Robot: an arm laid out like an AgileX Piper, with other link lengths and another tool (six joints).
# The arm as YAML. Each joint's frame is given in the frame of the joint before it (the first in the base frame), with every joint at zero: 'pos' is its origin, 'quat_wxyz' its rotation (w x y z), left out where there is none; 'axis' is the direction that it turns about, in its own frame. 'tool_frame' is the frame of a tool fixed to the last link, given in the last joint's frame.
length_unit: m
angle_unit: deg
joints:
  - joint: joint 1
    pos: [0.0, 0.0, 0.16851]
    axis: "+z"
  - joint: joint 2
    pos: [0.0, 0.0, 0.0]
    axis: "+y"
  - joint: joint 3
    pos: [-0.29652, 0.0, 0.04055]
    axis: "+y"
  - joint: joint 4
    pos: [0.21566, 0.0, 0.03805]
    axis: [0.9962, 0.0, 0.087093]
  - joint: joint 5
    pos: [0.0, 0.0, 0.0]
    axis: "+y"
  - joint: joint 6
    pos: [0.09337, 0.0, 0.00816]
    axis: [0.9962, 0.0, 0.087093]
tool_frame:
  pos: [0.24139, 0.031, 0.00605]
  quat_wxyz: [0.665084, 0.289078, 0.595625, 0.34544]
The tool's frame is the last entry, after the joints.
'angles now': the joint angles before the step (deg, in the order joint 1, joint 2, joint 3, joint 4, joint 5, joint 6). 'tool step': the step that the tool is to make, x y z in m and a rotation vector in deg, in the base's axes. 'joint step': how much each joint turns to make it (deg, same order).
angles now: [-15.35, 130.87, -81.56, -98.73, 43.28, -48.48]
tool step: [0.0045, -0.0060, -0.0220, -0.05, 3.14, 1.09]
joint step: [-0.84, 3.31, -2.21, -0.08, -1.01, -2.62]
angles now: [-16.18, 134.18, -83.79, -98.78, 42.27, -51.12]
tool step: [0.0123, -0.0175, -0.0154, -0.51, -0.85, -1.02]
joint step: [-1.30, 5.36, -6.49, -0.19, -0.06, -0.25]
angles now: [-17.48, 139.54, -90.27, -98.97, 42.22, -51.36]
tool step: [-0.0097, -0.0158, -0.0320, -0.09, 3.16, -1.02]
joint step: [-1.65, 4.71, -2.64, -0.18, 0.18, -1.39]
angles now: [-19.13, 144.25, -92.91, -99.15, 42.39, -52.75]
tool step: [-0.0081, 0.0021, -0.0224, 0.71, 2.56, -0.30]
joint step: [0.09, 2.01, 0.00, 0.93, 0.28, -1.03]
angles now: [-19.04, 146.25, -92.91, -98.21, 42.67, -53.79]
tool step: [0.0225, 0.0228, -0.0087, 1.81, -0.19, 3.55]
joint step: [1.77, 0.01, -0.04, -0.09, -2.55, -0.08]
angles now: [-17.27, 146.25, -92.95, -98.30, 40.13, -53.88]
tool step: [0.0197, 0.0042, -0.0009, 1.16, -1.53, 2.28]
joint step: [-0.23, 0.52, -2.07, -0.79, -2.88, 0.00]
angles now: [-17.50, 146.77, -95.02, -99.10, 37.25, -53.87]
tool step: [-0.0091, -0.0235, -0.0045, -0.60, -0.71, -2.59]
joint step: [-2.05, 2.29, -3.05, 0.14, 0.63, 0.02]
